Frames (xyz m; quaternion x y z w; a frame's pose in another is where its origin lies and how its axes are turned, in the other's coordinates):
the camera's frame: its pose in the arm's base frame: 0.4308 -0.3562 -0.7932 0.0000 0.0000 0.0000 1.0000
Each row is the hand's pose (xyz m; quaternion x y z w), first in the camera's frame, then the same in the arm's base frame.
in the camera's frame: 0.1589 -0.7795 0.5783 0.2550 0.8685 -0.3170 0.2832
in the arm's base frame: 0.5897 -1.1357 -0.2149 0.2550 0.8685 -0.3170 0.2832
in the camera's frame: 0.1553 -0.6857 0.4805 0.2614 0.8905 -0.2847 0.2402
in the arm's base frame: 0.5861 -1.0419 -0.3127 0.2614 0.8905 -0.2847 0.2402
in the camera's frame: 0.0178 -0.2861 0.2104 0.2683 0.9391 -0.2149 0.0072
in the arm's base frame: 0.4486 -0.6423 -0.5828 0.2683 0.9390 -0.2149 0.0072
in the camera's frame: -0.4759 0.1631 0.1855 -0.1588 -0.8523 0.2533 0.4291
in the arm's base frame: -0.0451 -0.1931 -0.6077 -0.1588 -0.8523 0.2533 0.4291
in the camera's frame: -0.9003 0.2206 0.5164 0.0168 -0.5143 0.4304 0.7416
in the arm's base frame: -0.4695 -0.1356 -0.2768 0.0168 -0.5143 0.4304 0.7416
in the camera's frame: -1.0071 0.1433 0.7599 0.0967 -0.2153 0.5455 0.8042
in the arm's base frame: -0.5763 -0.2129 -0.0333 0.0967 -0.2153 0.5455 0.8042
